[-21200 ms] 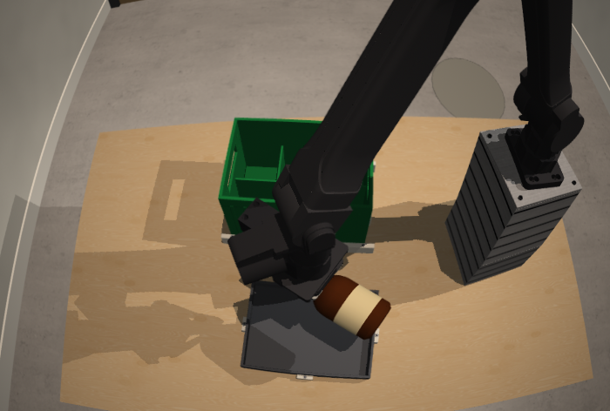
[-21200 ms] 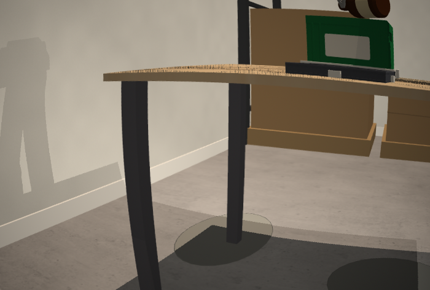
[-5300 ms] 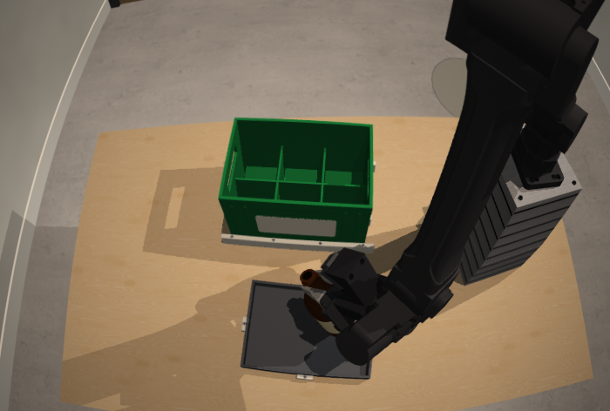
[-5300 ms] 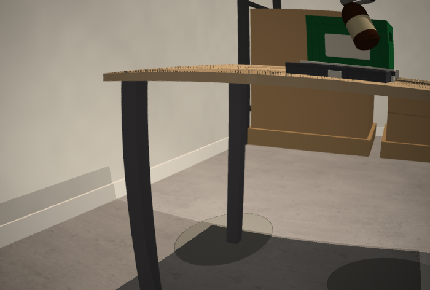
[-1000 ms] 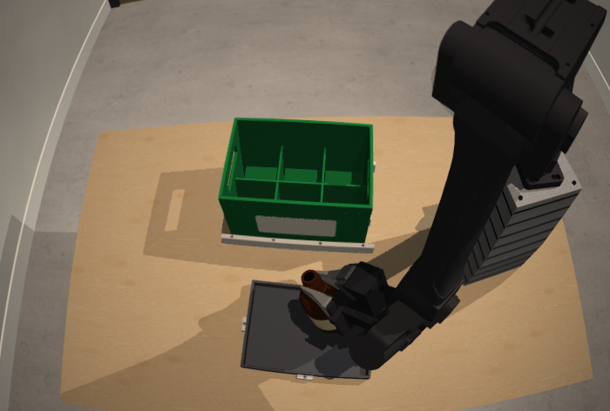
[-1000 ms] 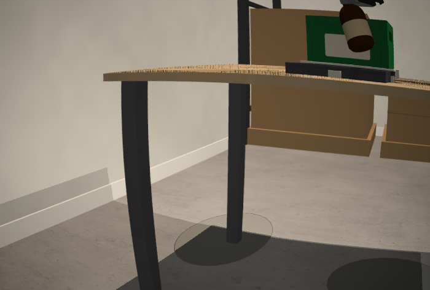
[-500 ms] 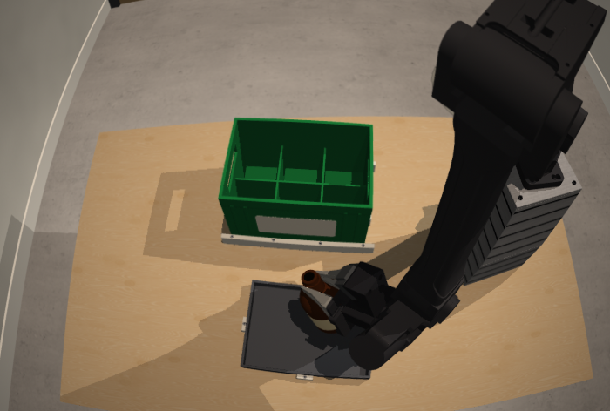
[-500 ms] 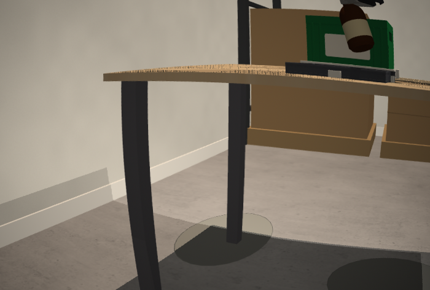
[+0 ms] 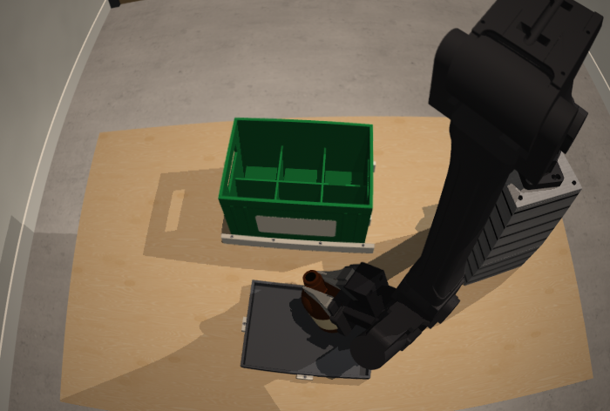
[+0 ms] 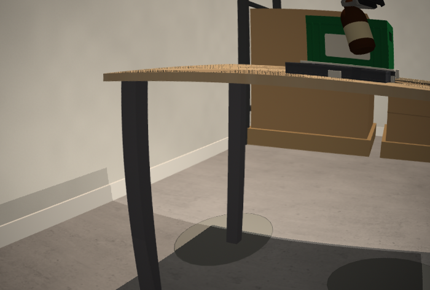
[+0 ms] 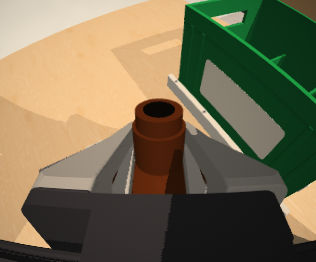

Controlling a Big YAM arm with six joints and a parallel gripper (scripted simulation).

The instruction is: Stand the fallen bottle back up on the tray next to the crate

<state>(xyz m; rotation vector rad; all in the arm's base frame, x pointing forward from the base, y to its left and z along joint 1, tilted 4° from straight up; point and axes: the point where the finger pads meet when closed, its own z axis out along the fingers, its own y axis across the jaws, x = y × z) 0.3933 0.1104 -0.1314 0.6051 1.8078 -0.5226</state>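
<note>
The brown bottle is 5 cm below my hand, 2 cm behind it and 1 cm to the left of it. The rest, counted from my hand: dark tray: 18 cm below, 4 cm to the left, 1 cm ahead; green crate: 25 cm to the right, 11 cm below, 1 cm ahead.
</note>
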